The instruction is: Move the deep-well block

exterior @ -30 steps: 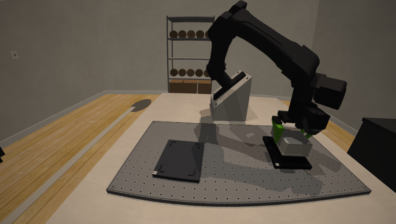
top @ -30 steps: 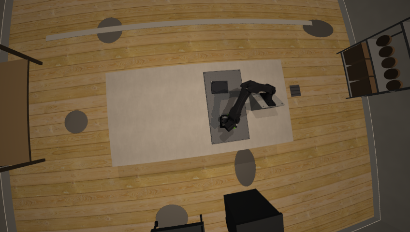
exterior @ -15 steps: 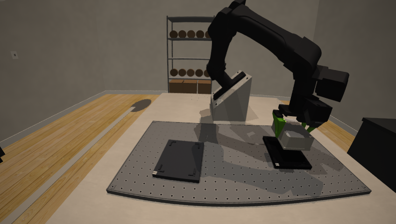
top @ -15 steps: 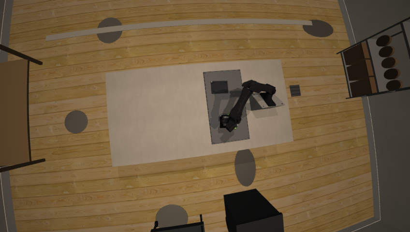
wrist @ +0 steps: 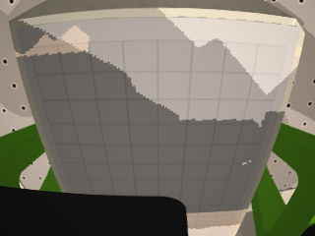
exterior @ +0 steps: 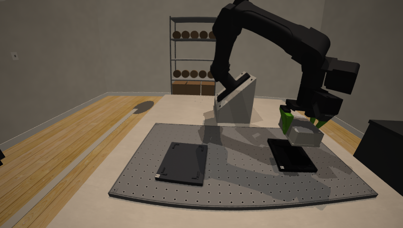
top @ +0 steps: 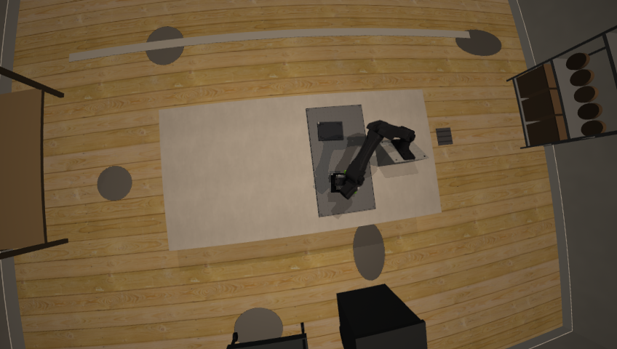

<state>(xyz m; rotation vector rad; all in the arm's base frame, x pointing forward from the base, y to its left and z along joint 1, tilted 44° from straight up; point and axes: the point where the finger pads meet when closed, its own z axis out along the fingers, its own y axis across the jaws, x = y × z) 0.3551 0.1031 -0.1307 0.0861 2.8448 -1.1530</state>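
The black plate nest N2 is 50 mm ahead of my hand, 340 mm to the right of it and 80 mm below it. The rest, counted from my hand: pale grey 96-well deep-well block: 10 mm above; A1 label: 70 mm ahead, 60 mm to the right, 80 mm below; black plate nest N1: 80 mm below.
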